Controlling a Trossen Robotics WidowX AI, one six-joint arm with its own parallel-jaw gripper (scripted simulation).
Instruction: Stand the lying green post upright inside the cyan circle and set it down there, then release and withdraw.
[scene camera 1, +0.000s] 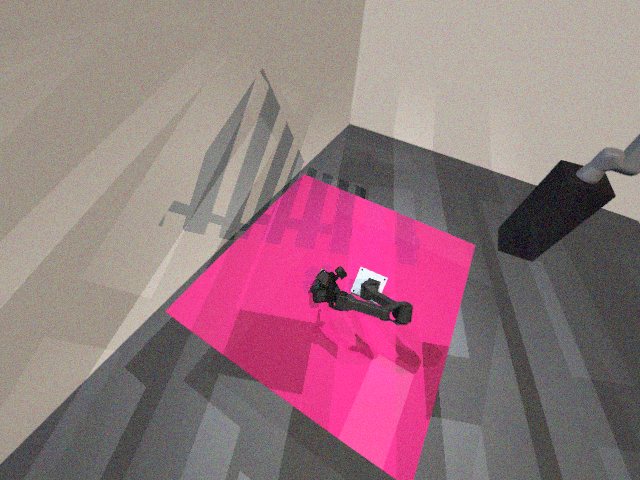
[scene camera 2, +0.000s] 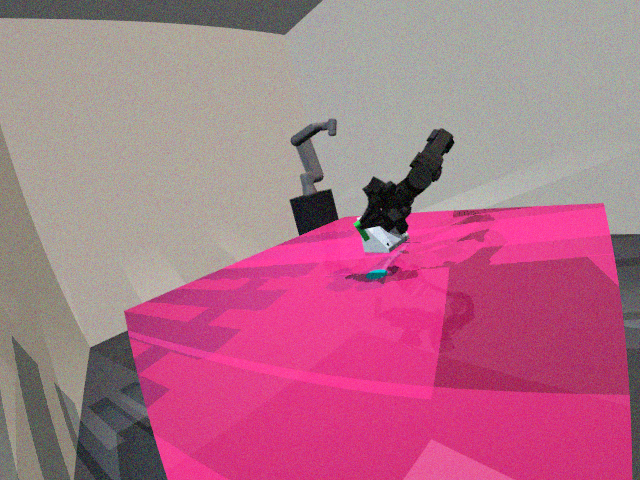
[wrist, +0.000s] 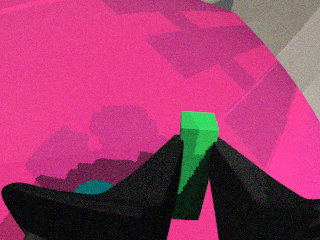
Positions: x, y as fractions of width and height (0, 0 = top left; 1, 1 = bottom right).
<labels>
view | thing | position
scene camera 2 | my gripper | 0.56, 0.47
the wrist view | my gripper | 0.61, 0.60
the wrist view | green post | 0.62, 0.55
</labels>
